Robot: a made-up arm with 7 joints. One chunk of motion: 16 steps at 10 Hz.
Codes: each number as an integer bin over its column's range. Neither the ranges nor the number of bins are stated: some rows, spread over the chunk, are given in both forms.
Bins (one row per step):
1: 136 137 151 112 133 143
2: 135 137 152 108 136 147
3: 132 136 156 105 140 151
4: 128 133 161 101 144 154
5: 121 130 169 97 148 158
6: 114 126 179 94 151 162
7: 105 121 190 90 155 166
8: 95 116 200 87 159 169
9: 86 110 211 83 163 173
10: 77 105 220 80 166 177
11: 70 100 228 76 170 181
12: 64 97 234 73 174 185
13: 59 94 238 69 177 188
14: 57 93 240 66 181 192
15: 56 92 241 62 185 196
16: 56 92 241 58 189 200
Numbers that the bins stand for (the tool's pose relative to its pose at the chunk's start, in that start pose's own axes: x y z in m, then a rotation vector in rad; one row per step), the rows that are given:
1: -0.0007 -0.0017 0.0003 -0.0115 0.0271 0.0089
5: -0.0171 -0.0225 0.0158 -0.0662 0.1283 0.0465
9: -0.0556 -0.0822 0.0520 -0.1173 0.2295 0.0842
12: -0.0797 -0.1209 0.0719 -0.1538 0.3036 0.1143
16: -0.0885 -0.1358 0.0779 -0.2085 0.4048 0.1520
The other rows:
2: -0.0018 -0.0017 0.0011 -0.0261 0.0473 0.0189
3: -0.0051 -0.0047 0.0046 -0.0371 0.0743 0.0290
4: -0.0095 -0.0136 0.0089 -0.0516 0.1013 0.0365
6: -0.0248 -0.0345 0.0244 -0.0772 0.1485 0.0566
7: -0.0347 -0.0494 0.0339 -0.0918 0.1755 0.0666
8: -0.0457 -0.0643 0.0425 -0.1027 0.2025 0.0742
10: -0.0655 -0.0971 0.0598 -0.1282 0.2497 0.0942
11: -0.0731 -0.1120 0.0667 -0.1428 0.2767 0.1043
13: -0.0852 -0.1298 0.0753 -0.1684 0.3239 0.1218
14: -0.0874 -0.1328 0.0771 -0.1793 0.3509 0.1319
15: -0.0885 -0.1358 0.0779 -0.1939 0.3778 0.1419

